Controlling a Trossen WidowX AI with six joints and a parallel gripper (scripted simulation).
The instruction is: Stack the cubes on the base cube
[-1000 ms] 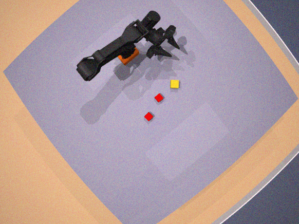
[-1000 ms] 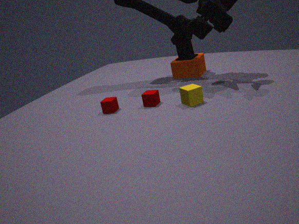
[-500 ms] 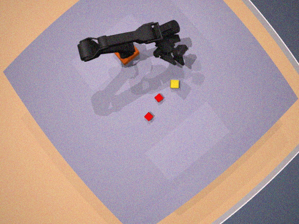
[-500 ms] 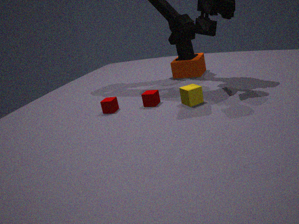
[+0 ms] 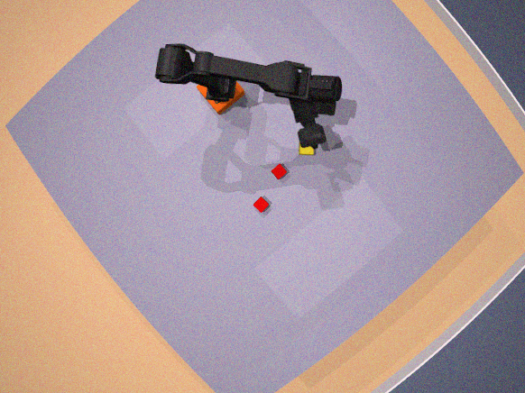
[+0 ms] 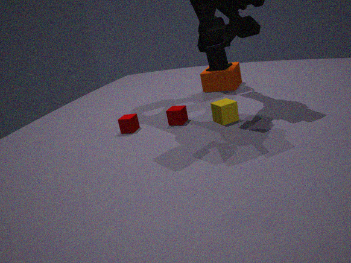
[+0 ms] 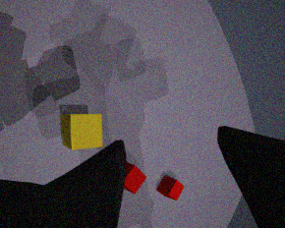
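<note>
Now: gripper tip 1 cm to the left of the yellow base cube and 15 cm above it.
</note>
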